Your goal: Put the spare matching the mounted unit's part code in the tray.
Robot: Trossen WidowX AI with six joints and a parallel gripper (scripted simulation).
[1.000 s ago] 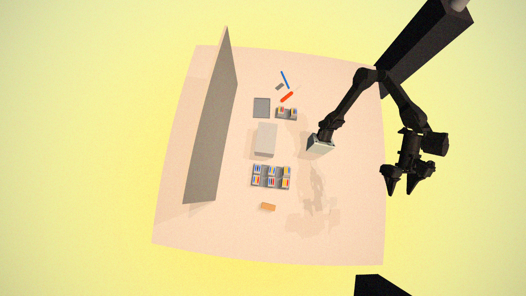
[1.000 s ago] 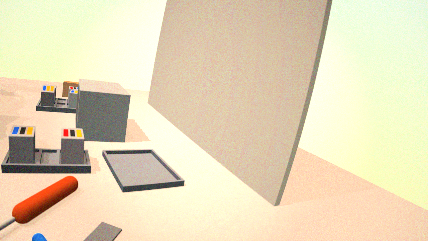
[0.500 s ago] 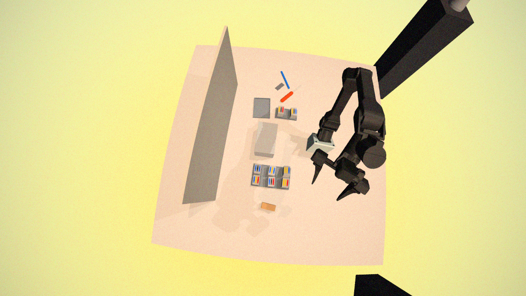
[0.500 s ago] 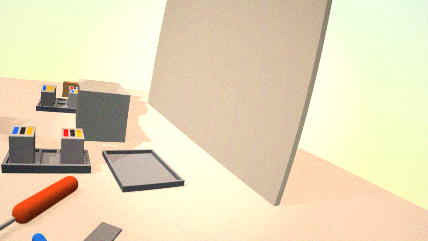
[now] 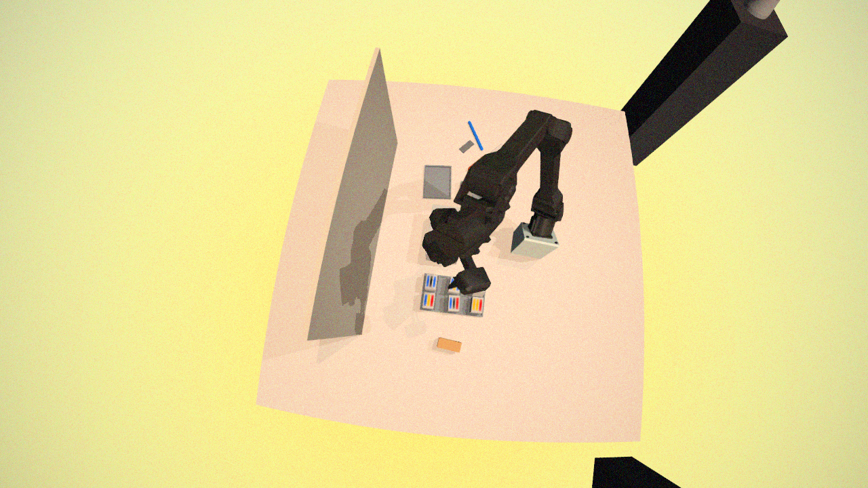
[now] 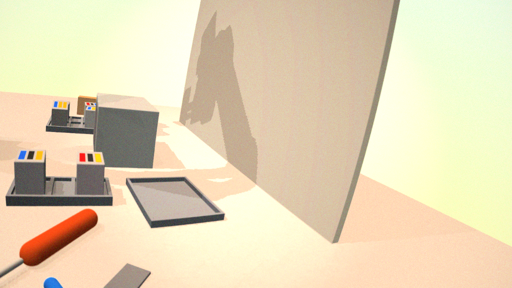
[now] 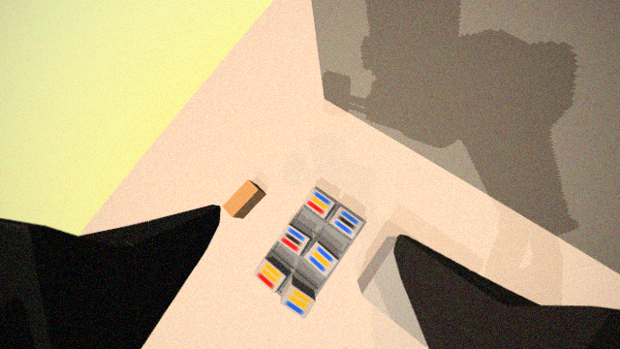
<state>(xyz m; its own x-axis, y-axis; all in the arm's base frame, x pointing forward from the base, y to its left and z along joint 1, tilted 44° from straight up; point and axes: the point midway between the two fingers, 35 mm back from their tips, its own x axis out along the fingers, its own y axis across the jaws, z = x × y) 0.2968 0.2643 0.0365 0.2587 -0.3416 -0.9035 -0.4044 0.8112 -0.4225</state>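
The rack lies 35 cm to the right of my gripper tip, 33 cm below it and 10 cm behind it. Also, from my gripper tip: grey tray 37 cm to the right, 33 cm below, 4 cm ahead; then wall panel 23 cm ahead, 17 cm to the right, 11 cm below; then mounted unit 29 cm below, 16 cm to the right.
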